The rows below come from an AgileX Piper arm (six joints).
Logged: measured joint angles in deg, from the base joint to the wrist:
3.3, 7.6, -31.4, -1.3, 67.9, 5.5
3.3, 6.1, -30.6, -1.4, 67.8, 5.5
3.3, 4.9, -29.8, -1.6, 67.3, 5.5
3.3, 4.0, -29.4, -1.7, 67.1, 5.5
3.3, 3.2, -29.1, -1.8, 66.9, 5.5
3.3, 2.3, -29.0, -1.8, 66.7, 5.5
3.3, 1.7, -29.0, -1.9, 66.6, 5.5
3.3, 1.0, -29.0, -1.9, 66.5, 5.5
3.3, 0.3, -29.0, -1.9, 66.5, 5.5
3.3, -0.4, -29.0, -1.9, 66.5, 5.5
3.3, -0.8, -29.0, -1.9, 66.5, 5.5
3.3, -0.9, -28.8, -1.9, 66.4, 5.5
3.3, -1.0, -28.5, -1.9, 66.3, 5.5
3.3, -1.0, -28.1, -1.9, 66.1, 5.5
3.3, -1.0, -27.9, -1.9, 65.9, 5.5
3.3, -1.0, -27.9, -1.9, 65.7, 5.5
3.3, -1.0, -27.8, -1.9, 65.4, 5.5
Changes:
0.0, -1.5, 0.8, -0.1, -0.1, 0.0
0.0, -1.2, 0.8, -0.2, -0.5, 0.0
0.0, -0.9, 0.4, -0.1, -0.2, 0.0
0.0, -0.8, 0.3, -0.1, -0.2, 0.0
0.0, -0.9, 0.1, 0.0, -0.2, 0.0
0.0, -0.6, 0.0, -0.1, -0.1, 0.0
0.0, -0.7, 0.0, 0.0, -0.1, 0.0
0.0, -0.7, 0.0, 0.0, 0.0, 0.0
0.0, -0.7, 0.0, 0.0, 0.0, 0.0
0.0, -0.4, 0.0, 0.0, 0.0, 0.0
0.0, -0.1, 0.2, 0.0, -0.1, 0.0
0.0, -0.1, 0.3, 0.0, -0.1, 0.0
0.0, 0.0, 0.4, 0.0, -0.2, 0.0
0.0, 0.0, 0.2, 0.0, -0.2, 0.0
0.0, 0.0, 0.0, 0.0, -0.2, 0.0
0.0, 0.0, 0.1, 0.0, -0.3, 0.0

